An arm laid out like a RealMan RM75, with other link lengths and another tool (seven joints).
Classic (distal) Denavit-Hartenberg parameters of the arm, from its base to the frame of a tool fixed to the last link. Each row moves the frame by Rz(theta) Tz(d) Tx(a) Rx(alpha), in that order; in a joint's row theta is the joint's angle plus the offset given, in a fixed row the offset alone. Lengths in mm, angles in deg.
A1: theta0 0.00, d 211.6, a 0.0, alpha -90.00
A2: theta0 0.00, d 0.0, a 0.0, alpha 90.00
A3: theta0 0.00, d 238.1, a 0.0, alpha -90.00
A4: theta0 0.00, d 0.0, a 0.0, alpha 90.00
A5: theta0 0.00, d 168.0, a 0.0, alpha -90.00
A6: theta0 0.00, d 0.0, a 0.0, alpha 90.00
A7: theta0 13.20, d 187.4, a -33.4, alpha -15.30
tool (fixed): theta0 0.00, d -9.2, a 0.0, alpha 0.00
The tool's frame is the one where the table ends.
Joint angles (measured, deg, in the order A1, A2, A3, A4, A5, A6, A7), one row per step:
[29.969 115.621 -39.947 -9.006 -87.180 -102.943 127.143]
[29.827 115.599 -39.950 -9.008 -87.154 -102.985 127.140]
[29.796 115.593 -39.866 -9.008 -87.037 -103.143 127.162]
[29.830 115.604 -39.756 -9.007 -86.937 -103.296 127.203]
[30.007 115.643 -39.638 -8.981 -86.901 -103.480 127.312]
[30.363 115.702 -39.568 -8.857 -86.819 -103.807 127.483]
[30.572 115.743 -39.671 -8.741 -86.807 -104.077 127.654]
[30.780 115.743 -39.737 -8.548 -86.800 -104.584 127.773]
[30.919 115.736 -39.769 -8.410 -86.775 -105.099 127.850]
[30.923 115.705 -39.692 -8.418 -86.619 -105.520 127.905]
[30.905 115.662 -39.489 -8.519 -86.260 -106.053 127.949]
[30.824 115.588 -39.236 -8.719 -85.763 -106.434 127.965]
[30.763 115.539 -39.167 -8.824 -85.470 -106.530 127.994]
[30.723 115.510 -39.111 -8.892 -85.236 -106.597 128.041]
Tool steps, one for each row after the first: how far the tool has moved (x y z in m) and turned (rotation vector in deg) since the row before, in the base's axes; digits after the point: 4 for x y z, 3 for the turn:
[0.0007 -0.0005 0.0002 0.027 0.018 -0.114]
[-0.0001 0.0000 0.0007 0.122 0.204 0.009]
[-0.0005 0.0002 0.0006 0.106 0.226 0.055]
[-0.0014 0.0004 0.0003 -0.024 0.279 0.195]
[-0.0027 0.0005 0.0001 -0.165 0.464 0.409]
[-0.0018 -0.0003 -0.0005 -0.334 0.290 0.320]
[-0.0021 -0.0007 0.0000 -0.324 0.432 0.468]
[-0.0017 -0.0008 0.0003 -0.213 0.411 0.434]
[-0.0008 -0.0003 0.0013 0.104 0.372 0.229]
[-0.0009 0.0001 0.0026 0.418 0.548 0.235]
[-0.0002 0.0007 0.0033 0.683 0.465 0.059]
[0.0002 0.0005 0.0015 0.333 0.168 -0.060]
[0.0001 0.0004 0.0011 0.233 0.155 -0.065]

